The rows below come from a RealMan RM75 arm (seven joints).
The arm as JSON. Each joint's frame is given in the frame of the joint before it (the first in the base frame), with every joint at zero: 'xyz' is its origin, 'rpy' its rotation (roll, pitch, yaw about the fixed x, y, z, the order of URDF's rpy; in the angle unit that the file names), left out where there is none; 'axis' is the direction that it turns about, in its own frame. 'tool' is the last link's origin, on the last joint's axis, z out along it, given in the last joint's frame.
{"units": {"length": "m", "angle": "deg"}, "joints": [
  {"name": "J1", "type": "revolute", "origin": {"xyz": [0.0, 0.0, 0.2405]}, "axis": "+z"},
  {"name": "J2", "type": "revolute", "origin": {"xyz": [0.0, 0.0, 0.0], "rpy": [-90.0, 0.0, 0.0]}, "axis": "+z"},
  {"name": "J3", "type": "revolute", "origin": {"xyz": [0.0, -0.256, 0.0], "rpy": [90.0, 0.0, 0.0]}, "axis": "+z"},
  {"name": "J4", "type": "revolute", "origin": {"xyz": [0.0, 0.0, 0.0], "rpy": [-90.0, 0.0, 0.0]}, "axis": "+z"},
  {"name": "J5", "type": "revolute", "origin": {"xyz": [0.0, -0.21, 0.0], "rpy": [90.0, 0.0, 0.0]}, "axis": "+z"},
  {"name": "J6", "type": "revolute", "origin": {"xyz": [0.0, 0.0, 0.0], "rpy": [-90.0, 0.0, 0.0]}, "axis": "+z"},
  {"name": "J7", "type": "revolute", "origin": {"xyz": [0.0, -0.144, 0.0], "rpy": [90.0, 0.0, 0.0]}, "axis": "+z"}
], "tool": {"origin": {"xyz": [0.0, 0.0, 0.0]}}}
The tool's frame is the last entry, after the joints.
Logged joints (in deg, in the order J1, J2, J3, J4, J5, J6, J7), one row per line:
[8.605, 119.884, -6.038, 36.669, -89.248, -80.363, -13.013]
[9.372, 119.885, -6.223, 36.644, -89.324, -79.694, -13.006]
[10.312, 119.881, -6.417, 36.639, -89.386, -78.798, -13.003]
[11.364, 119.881, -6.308, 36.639, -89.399, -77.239, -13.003]
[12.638, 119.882, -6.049, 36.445, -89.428, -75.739, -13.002]
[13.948, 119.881, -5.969, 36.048, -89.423, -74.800, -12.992]
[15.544, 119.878, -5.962, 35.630, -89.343, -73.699, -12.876]
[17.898, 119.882, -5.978, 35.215, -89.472, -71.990, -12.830]
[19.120, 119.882, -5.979, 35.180, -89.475, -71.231, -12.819]
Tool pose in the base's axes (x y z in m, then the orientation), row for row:
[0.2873, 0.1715, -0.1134, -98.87, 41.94, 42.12]
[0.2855, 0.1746, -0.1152, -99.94, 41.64, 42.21]
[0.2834, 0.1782, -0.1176, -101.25, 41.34, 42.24]
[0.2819, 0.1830, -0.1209, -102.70, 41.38, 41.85]
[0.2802, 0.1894, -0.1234, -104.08, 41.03, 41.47]
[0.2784, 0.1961, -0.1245, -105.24, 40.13, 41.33]
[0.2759, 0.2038, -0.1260, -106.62, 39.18, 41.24]
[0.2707, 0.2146, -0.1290, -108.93, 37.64, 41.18]
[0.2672, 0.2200, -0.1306, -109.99, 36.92, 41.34]
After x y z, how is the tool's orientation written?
As a rotation vector, in degrees.
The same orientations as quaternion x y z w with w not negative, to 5 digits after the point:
[-0.72427, 0.30723, 0.30855, 0.53463]
[-0.73016, 0.30422, 0.30839, 0.52840]
[-0.73730, 0.30104, 0.30759, 0.52073]
[-0.74514, 0.30023, 0.30364, 0.51228]
[-0.75283, 0.29678, 0.29996, 0.50517]
[-0.75957, 0.28964, 0.29830, 0.50019]
[-0.76731, 0.28197, 0.29679, 0.49360]
[-0.77991, 0.26949, 0.29484, 0.48186]
[-0.78542, 0.26364, 0.29520, 0.47588]

